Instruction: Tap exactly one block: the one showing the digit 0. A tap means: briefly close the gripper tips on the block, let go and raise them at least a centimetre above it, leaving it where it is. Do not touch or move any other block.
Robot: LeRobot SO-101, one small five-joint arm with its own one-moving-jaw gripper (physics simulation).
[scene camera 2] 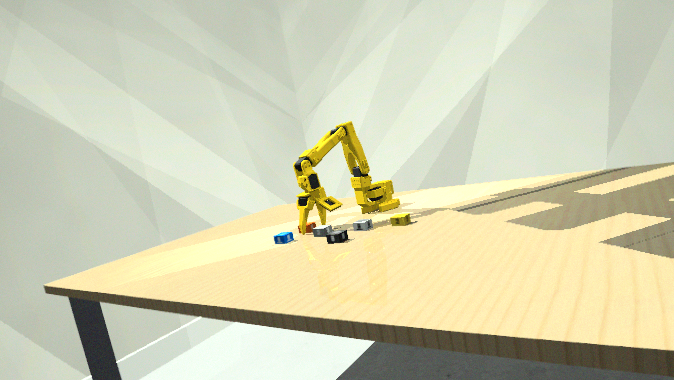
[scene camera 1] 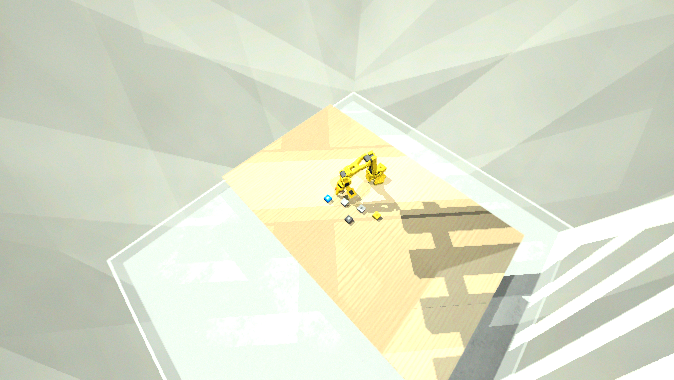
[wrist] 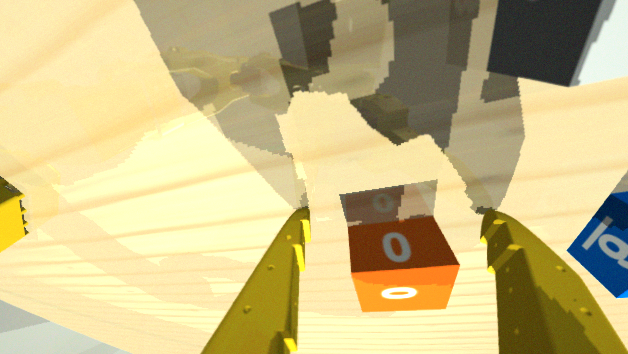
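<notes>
The orange-red block showing the digit 0 (scene camera 2: 307,227) (wrist: 400,255) sits on the table. In the wrist view it lies between the two jaws, with a visible gap on each side, the wider one on the left. In scene camera 2 it is partly hidden by a jaw, and it does not show clearly in scene camera 1. My gripper (scene camera 2: 313,228) (wrist: 395,212) is open in a V and holds nothing. Its tips are low, close to the table, one to each side of the orange-red block.
A blue block (scene camera 1: 327,198) (scene camera 2: 283,237) (wrist: 607,245) lies right of the jaws in the wrist view. A light grey block (scene camera 1: 345,202) (scene camera 2: 322,230) is close by. A black block (scene camera 1: 349,219) (scene camera 2: 337,236), a white block (scene camera 1: 361,208) (scene camera 2: 363,225) and a yellow block (scene camera 1: 376,215) (scene camera 2: 400,219) stand farther off.
</notes>
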